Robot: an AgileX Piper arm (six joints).
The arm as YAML. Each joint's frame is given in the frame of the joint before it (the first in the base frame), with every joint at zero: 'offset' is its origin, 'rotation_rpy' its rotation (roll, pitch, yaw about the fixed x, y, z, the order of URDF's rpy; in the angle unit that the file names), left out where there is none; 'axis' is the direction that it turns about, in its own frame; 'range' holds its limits. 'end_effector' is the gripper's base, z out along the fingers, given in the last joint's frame.
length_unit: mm
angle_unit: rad
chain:
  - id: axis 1
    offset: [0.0, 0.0, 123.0]
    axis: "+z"
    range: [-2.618, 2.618]
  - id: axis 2
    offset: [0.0, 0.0, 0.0]
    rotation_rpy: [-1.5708, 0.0, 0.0]
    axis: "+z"
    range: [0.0, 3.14]
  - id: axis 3
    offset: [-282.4, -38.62, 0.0]
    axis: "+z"
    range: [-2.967, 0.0]
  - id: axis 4
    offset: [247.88, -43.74, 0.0]
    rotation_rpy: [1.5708, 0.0, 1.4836]
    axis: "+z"
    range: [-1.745, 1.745]
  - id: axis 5
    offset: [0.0, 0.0, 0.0]
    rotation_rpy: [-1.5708, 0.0, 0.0]
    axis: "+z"
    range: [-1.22, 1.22]
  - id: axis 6
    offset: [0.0, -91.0, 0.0]
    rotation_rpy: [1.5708, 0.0, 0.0]
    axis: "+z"
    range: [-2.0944, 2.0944]
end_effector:
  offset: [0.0, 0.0, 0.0]
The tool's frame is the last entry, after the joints.
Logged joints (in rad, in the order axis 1, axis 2, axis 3, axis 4, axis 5, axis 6), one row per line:
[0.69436, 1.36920, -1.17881, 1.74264, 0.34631, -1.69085]
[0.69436, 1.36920, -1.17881, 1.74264, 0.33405, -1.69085]
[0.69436, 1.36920, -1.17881, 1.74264, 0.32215, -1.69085]
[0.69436, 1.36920, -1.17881, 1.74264, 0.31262, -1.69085]
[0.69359, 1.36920, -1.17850, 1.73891, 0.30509, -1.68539]
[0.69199, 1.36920, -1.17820, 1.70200, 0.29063, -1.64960]
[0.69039, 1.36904, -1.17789, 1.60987, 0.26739, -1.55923]
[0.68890, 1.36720, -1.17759, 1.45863, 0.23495, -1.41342]
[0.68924, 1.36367, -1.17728, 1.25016, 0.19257, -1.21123]
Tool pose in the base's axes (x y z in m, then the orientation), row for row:
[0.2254, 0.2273, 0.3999, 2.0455, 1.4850, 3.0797]
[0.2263, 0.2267, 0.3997, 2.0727, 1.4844, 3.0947]
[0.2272, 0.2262, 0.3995, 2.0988, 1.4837, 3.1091]
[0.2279, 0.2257, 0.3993, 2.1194, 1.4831, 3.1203]
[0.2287, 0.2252, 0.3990, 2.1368, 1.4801, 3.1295]
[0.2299, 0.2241, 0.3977, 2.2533, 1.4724, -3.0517]
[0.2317, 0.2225, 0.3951, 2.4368, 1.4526, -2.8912]
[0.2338, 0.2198, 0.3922, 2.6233, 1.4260, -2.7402]
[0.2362, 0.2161, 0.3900, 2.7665, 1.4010, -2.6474]
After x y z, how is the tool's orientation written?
As angles about the fixed x, y, z axes (roll, pitch, yaw), in radians.
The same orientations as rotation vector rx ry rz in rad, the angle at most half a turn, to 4 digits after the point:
[-0.7748, 1.4894, 0.8521]
[-0.7665, 1.4945, 0.8418]
[-0.7586, 1.4995, 0.8319]
[-0.7522, 1.5035, 0.8240]
[-0.7458, 1.5091, 0.8183]
[-0.7405, 1.5250, 0.8034]
[-0.7345, 1.5564, 0.7784]
[-0.7244, 1.5960, 0.7383]
[-0.7021, 1.6342, 0.6854]

